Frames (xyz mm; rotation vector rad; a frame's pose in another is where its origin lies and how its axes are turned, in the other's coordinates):
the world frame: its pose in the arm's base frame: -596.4 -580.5 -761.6 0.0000 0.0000 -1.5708
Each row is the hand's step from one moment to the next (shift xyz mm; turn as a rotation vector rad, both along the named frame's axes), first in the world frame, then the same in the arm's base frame.
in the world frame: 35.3 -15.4 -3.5 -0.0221 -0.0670 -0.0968
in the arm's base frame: -15.4 -35.3 -3.5 -0.0670 0.0221 -0.0968
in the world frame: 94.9 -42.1 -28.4 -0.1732 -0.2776 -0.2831
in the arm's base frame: -42.1 -94.9 -28.4 -0.2776 0.1732 -0.2831
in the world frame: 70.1 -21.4 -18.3 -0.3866 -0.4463 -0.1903
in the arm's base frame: -21.4 -70.1 -18.3 -0.4463 0.3866 -0.1903
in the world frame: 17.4 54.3 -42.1 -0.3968 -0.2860 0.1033
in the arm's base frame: 54.3 -17.4 -42.1 -0.2860 0.3968 0.1033
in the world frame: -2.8 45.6 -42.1 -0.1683 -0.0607 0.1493
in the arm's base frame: 45.6 2.8 -42.1 -0.0607 0.1683 0.1493
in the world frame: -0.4 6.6 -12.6 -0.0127 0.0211 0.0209
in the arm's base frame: 6.6 0.4 -12.6 0.0211 0.0127 0.0209
